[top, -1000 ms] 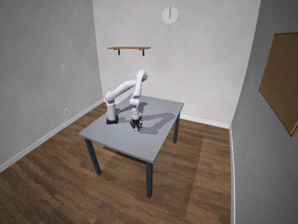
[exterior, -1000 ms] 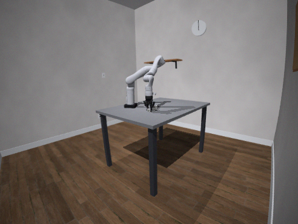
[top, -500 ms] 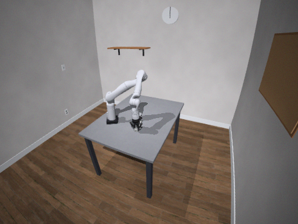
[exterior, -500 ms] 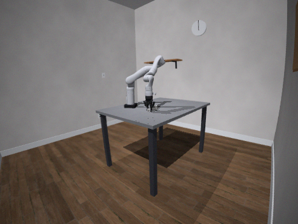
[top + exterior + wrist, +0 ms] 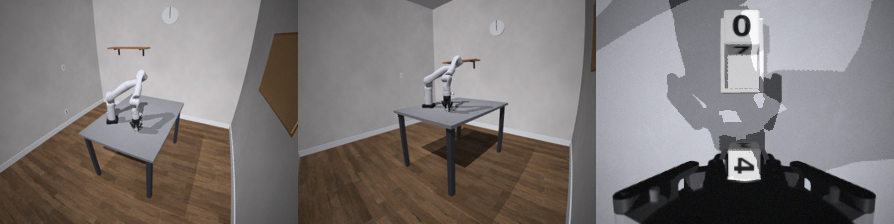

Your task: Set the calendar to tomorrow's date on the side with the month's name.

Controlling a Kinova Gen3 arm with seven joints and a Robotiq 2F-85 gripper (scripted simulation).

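Now: hand 110 mm to the right of the calendar tray and 20 mm above it. Also, from my hand: white digit cube: 10 mm below.
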